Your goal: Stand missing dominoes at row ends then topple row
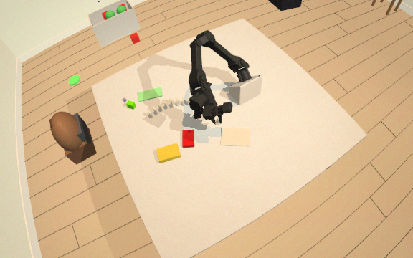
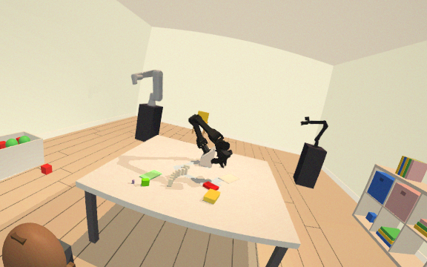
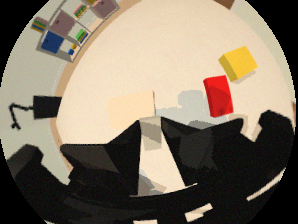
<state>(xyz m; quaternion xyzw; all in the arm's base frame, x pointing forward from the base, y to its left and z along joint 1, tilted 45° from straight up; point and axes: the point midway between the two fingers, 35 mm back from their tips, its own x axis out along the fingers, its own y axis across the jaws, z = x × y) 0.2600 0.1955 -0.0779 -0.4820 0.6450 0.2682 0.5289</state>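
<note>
My gripper tip is now 7 cm past the beige pad, 5 cm to the right of it and 11 cm above it. From my gripper tip the other things lie so: green flat tile 27 cm ahead, 44 cm to the right, 11 cm below; red block 16 cm ahead, 4 cm to the right, 10 cm below; yellow block 28 cm ahead, 10 cm below.
</note>
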